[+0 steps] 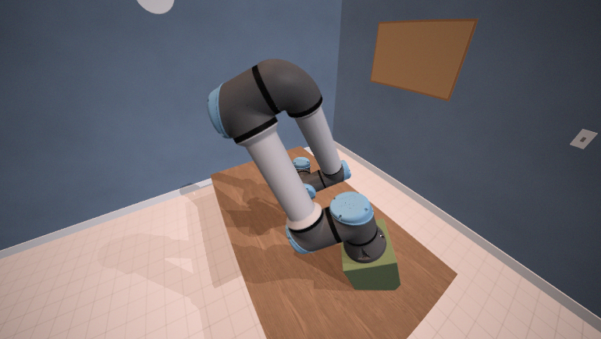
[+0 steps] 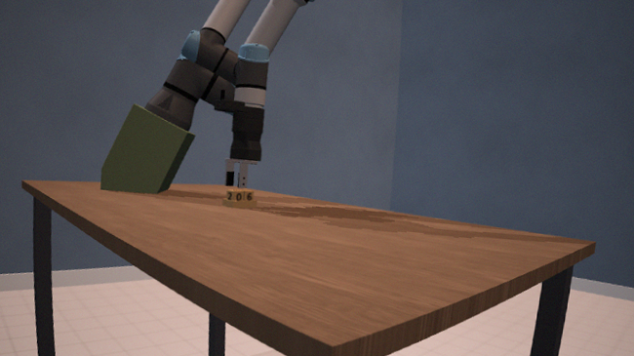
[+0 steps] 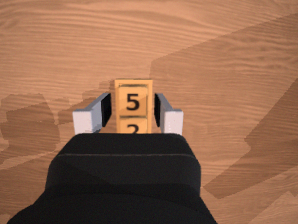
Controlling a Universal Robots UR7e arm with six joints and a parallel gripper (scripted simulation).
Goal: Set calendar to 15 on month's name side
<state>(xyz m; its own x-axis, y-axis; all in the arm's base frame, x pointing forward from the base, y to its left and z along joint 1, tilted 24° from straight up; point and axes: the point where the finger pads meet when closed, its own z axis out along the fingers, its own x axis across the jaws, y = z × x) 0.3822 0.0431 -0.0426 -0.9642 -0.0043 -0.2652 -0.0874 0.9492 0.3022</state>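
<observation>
The wooden cube is 4 cm below my hand. Round my hand: wooden tray (2 cm to the left, 6 cm below).
</observation>
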